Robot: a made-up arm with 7 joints.
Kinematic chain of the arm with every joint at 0, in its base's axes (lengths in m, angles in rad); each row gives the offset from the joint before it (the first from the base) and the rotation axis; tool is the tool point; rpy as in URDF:
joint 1: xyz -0.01 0 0.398 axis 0.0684 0.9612 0.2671
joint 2: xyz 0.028 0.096 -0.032 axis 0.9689 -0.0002 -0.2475
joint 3: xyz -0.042 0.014 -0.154 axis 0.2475 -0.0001 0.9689
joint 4: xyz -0.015 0.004 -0.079 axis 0.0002 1 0
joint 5: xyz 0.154 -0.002 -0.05 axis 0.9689 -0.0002 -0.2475
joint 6: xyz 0.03 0.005 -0.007 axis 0.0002 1 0
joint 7: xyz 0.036 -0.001 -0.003 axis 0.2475 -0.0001 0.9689
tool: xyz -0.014 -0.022 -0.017 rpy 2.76 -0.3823 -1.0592
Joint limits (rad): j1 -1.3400..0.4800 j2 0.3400..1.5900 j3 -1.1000..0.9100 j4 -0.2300..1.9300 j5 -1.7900..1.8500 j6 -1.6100..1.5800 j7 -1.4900..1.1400
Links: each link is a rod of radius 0.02 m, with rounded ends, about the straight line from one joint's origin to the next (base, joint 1, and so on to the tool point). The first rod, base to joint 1, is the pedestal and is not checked.
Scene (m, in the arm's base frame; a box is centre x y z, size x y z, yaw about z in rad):
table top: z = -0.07
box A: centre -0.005 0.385 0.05 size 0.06 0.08 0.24 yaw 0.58
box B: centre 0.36 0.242 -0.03 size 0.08 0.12 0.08 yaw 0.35
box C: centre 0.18 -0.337 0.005 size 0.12 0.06 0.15 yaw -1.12
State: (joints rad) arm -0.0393 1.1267 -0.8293 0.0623 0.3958 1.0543 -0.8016
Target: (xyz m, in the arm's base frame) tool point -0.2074 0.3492 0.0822
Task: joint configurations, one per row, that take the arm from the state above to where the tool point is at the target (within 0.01 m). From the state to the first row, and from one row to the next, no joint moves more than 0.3 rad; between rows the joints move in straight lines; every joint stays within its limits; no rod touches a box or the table.
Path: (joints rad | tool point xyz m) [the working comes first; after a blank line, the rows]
Joints at the target: 0.4670 0.7894 -0.8557 0.9218 0.4021 0.7260 -0.5006
Straight joint move there: touches box A.

1: 0.1338 0.8920 -0.6155 0.1001 0.3531 1.0200 -0.8348 | 0.0547 0.2681 0.0755
2: 0.3069 0.6574 -0.4018 0.1379 0.3104 0.9856 -0.8680 | -0.0024 0.2446 0.0506
3: 0.4800 0.4227 -0.1880 0.1757 0.2677 0.9513 -0.9012 | -0.0706 0.2209 0.0394
4: 0.4757 0.5450 -0.4106 0.4244 0.3125 0.8762 -0.7677 | -0.1207 0.2438 0.0290
5: 0.4713 0.6672 -0.6331 0.6731 0.3573 0.8011 -0.6342 | -0.1712 0.2878 0.0427
6: 0.4670 0.7894 -0.8557 0.9218 0.4021 0.7260 -0.5006 | -0.2074 0.3492 0.0822

